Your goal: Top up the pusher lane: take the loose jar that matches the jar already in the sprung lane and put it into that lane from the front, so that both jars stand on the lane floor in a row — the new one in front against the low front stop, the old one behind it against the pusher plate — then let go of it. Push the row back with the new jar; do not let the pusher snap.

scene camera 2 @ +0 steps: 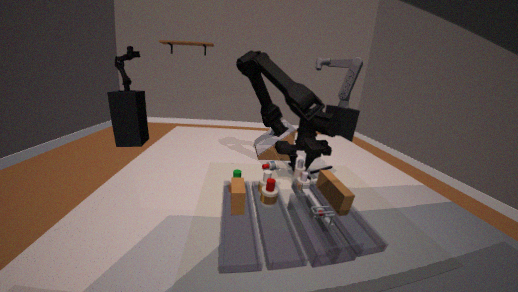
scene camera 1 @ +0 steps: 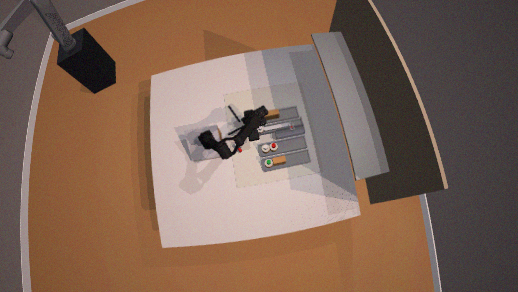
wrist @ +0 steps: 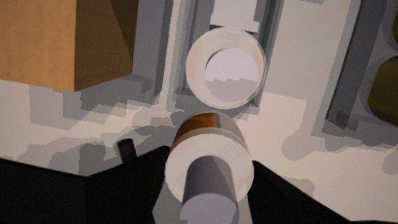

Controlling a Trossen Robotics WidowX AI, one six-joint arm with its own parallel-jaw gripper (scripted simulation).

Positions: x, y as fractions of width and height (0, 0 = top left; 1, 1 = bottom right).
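The wrist view gives me my own gripper (wrist: 0.52, 0.72). And then there is scene camera 2, where I can see a sprung lane (scene camera 2: 0.63, 0.84).
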